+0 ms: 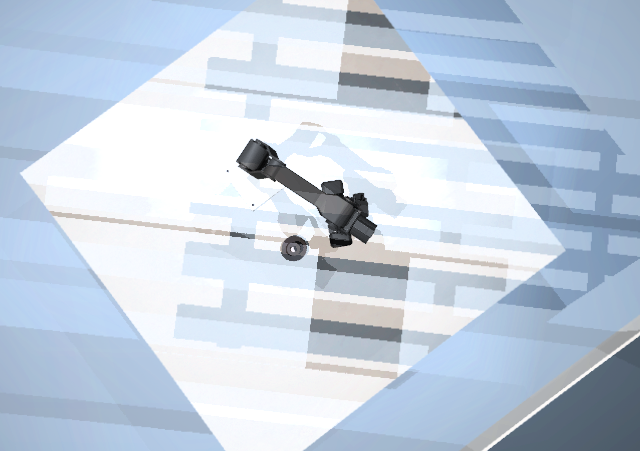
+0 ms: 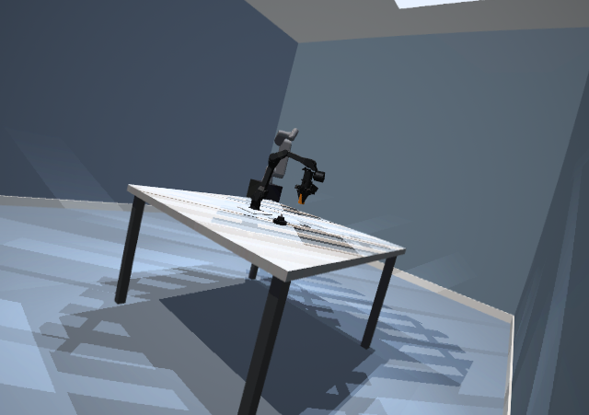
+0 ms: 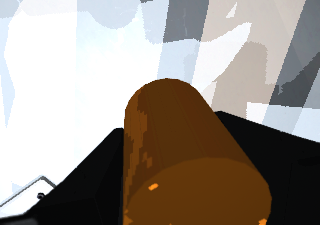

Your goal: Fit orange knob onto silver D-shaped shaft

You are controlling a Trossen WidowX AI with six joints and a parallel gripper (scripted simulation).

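Now: gripper tip 20 mm short of the dark round pedestal, 170 mm to the left of it and 110 mm above it. Round my gripper tip: orange knob 40 mm above.
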